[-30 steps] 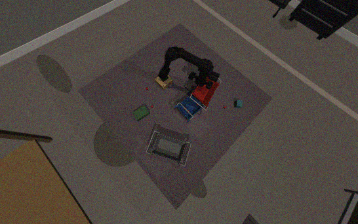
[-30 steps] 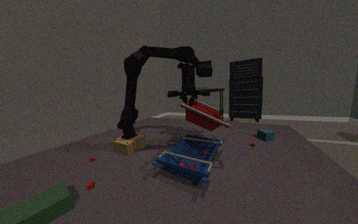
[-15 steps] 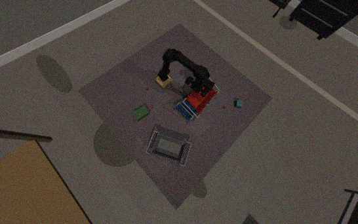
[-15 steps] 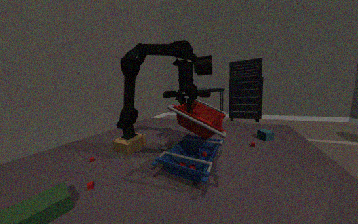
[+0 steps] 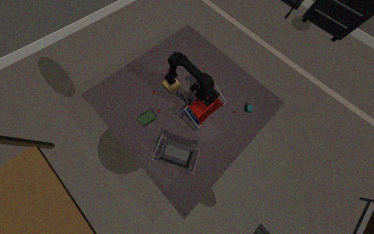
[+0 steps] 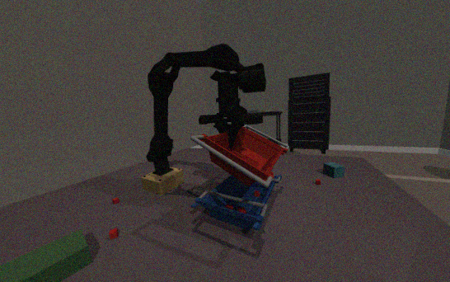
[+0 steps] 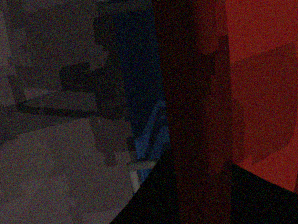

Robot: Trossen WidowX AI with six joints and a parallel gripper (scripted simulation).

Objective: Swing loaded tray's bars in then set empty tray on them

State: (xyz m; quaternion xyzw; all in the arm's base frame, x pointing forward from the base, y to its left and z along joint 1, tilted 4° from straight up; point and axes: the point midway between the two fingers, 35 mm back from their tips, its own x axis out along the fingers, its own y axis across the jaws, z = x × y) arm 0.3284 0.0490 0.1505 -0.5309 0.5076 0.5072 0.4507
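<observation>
Now: the red tray 7 cm ahead of my gripper tip and 1 cm to the left of it. Also, from my gripper tip: teal block: 29 cm ahead, 37 cm to the left, 16 cm below; then green block: 17 cm behind, 39 cm to the right, 16 cm below.
</observation>
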